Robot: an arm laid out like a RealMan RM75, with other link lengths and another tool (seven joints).
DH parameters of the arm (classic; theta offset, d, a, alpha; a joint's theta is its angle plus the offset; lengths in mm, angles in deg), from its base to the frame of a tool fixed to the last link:
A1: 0 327.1 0 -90
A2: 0 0 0 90
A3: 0 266.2 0 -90
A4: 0 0 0 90
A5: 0 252 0 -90
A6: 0 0 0 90
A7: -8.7 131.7 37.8 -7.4
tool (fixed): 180 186.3 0 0
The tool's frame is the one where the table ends.
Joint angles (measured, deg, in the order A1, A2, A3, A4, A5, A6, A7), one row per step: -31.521 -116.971 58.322 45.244 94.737 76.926 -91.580; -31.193 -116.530 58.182 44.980 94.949 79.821 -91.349; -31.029 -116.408 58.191 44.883 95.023 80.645 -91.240; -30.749 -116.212 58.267 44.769 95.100 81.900 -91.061; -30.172 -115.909 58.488 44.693 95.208 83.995 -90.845; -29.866 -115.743 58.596 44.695 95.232 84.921 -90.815; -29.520 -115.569 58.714 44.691 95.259 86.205 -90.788; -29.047 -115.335 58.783 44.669 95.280 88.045 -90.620; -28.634 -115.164 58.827 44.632 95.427 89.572 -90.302; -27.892 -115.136 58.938 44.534 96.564 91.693 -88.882; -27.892 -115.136 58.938 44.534 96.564 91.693 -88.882; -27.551 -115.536 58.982 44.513 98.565 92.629 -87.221; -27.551 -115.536 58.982 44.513 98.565 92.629 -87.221; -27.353 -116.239 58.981 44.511 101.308 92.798 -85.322; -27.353 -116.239 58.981 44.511 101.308 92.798 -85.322
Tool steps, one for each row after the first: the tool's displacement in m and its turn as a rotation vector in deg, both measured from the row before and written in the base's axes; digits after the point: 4 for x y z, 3 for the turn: 0.0001 -0.0137 -0.0005 -1.990 -0.304 -1.279; -0.0006 -0.0043 -0.0005 -0.604 -0.049 -0.330; -0.0010 -0.0068 -0.0006 -0.925 -0.065 -0.534; -0.0018 -0.0120 -0.0010 -1.596 -0.125 -0.834; -0.0012 -0.0052 0.0000 -0.700 -0.064 -0.292; -0.0007 -0.0072 0.0000 -0.985 -0.170 -0.449; -0.0009 -0.0101 0.0006 -1.282 -0.294 -0.711; -0.0013 -0.0088 0.0000 -1.042 -0.121 -0.689; -0.0056 -0.0159 -0.0046 -1.532 0.698 -1.549; 0.0000 0.0000 0.0000 0.000 0.000 0.000; -0.0061 -0.0117 -0.0093 -1.012 1.479 -1.523; 0.0000 0.0000 0.0000 0.000 0.000 0.000; -0.0080 -0.0100 -0.0130 -0.769 2.130 -1.496; 0.0000 0.0000 0.0000 0.000 0.000 0.000
